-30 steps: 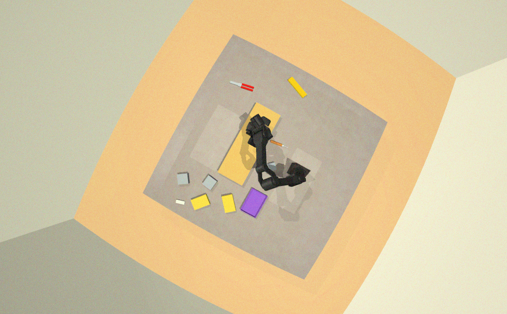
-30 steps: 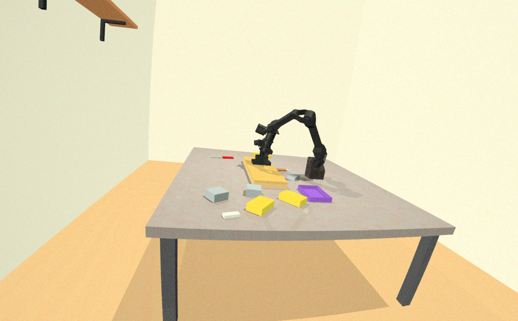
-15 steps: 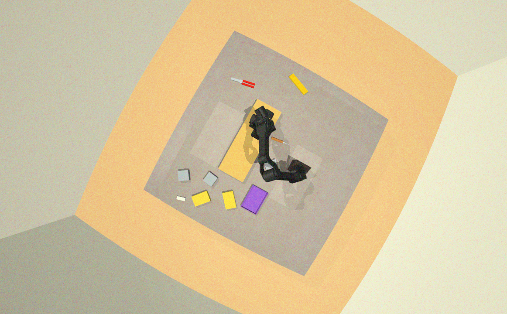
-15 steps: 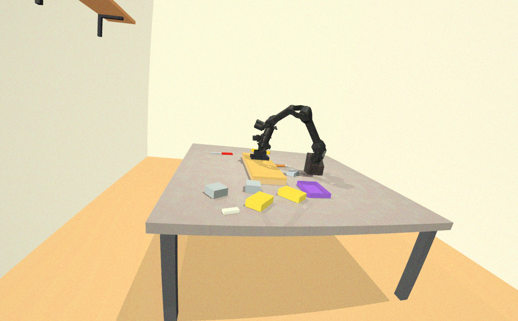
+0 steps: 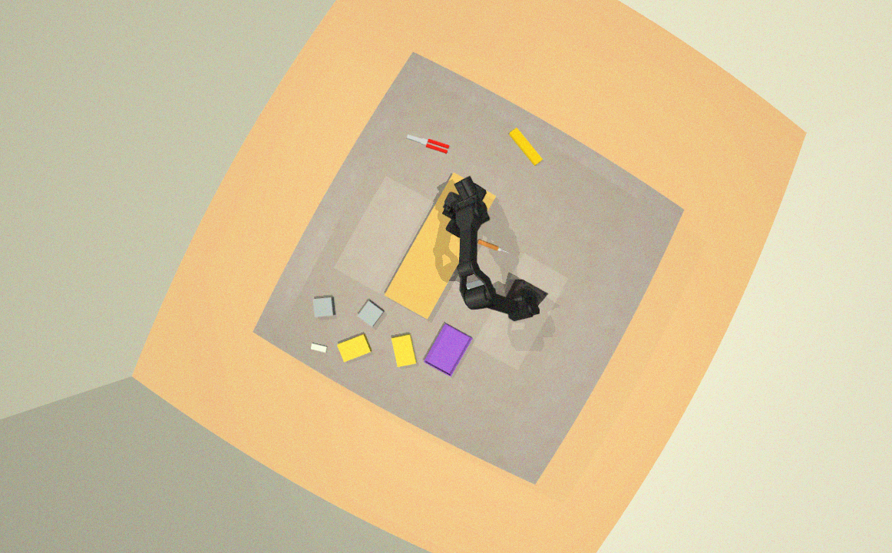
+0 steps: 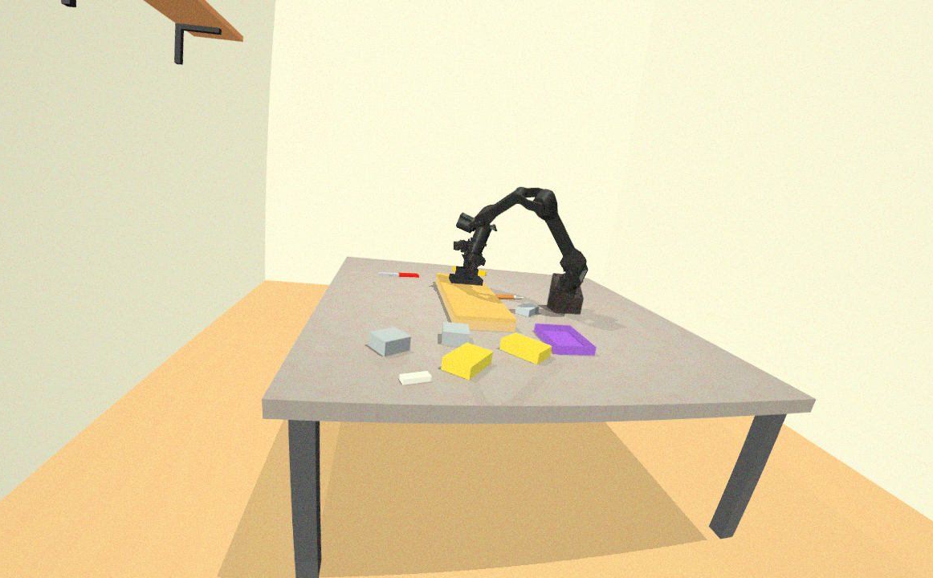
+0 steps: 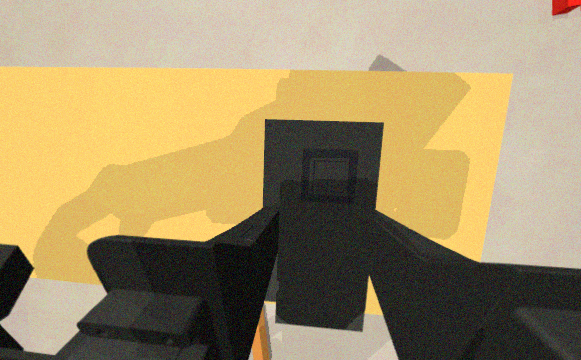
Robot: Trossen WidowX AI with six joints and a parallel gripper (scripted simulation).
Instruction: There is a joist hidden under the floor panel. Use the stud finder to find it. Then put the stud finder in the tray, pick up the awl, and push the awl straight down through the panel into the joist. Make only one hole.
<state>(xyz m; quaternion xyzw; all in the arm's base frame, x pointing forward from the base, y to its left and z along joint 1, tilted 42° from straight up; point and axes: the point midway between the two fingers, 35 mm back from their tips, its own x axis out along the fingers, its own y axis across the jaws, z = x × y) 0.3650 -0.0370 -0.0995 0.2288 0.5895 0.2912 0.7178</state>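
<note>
My gripper tip is now 280 mm past the purple tray, 430 mm to the right of it and 50 mm above it. Round my gripper tip: stud finder 10 mm ahead, 20 mm above; then yellow bar 40 mm behind, 370 mm to the right, 60 mm below; then awl 190 mm behind, 10 mm to the left, 60 mm below.
</note>
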